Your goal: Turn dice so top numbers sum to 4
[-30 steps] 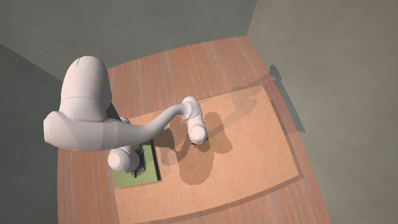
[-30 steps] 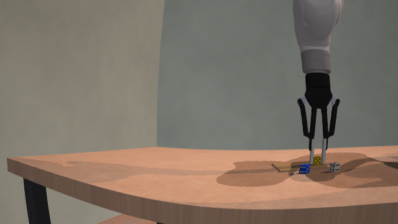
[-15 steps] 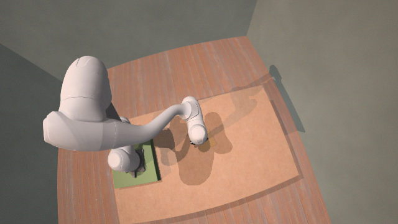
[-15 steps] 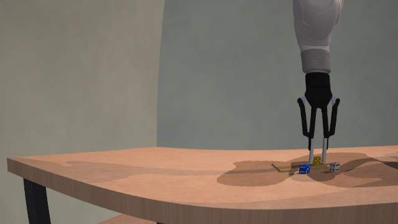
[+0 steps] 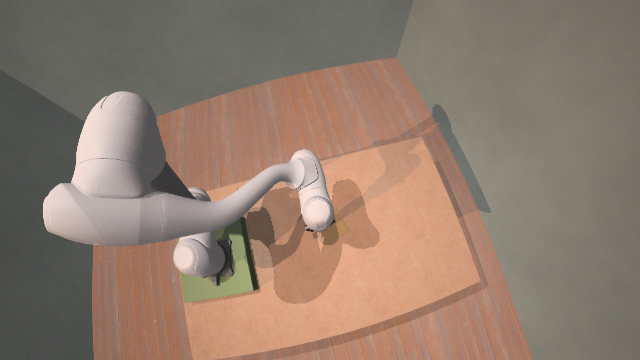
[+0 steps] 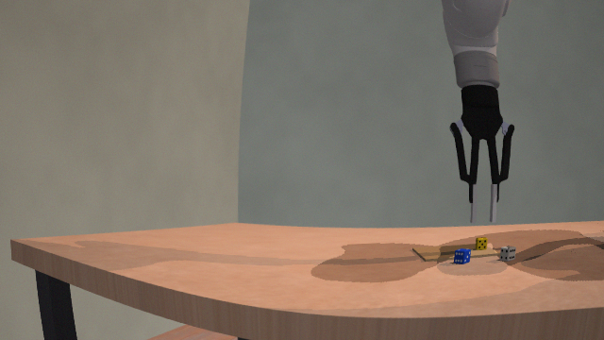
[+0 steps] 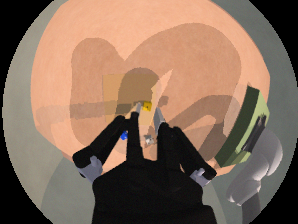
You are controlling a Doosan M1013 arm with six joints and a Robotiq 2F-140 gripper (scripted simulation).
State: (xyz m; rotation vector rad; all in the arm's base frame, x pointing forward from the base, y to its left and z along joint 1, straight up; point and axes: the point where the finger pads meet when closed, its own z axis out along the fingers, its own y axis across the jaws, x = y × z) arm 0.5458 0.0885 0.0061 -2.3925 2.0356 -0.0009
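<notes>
Now: hand 100 mm to the right of the white die, 70 mm above it and 50 mm past it. Also, from my hand: yellow die: 70 mm below; then tan mat: 80 mm below, 50 mm ahead, 10 mm to the left; then blue die: 110 mm to the left, 70 mm below, 30 mm ahead.
</notes>
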